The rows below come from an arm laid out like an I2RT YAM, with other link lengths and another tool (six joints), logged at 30 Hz.
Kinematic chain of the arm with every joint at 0, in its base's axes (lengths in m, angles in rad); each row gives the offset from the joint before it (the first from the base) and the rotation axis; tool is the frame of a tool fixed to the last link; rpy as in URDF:
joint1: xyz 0 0 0.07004 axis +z
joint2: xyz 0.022 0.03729 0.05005 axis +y
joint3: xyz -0.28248 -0.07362 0 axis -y
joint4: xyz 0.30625 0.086 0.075 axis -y
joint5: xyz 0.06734 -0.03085 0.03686 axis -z
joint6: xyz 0.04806 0 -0.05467 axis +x
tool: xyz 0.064 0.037 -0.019 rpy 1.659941 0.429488 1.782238
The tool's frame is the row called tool.
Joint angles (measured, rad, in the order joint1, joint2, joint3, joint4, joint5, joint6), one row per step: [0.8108, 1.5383, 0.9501, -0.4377, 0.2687, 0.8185]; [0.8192, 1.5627, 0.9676, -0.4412, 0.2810, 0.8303]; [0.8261, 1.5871, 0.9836, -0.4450, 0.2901, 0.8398]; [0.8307, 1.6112, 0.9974, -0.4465, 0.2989, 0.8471]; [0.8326, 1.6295, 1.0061, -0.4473, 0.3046, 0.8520]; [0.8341, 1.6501, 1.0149, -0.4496, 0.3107, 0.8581]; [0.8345, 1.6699, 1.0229, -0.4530, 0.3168, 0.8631]
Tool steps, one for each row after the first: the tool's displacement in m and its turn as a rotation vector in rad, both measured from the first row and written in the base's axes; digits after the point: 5 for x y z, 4 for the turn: [0.00190, 0.00462, -0.00266, -0.0085, 0.0015, -0.0077]; [0.00354, 0.00875, -0.00611, -0.0177, 0.0056, -0.0132]; [0.00559, 0.01210, -0.01025, -0.0277, 0.0090, -0.0190]; [0.00721, 0.01395, -0.01414, -0.0361, 0.0130, -0.0240]; [0.00886, 0.01548, -0.01907, -0.0470, 0.0193, -0.0304]; [0.01050, 0.01636, -0.02417, -0.0593, 0.0261, -0.0370]
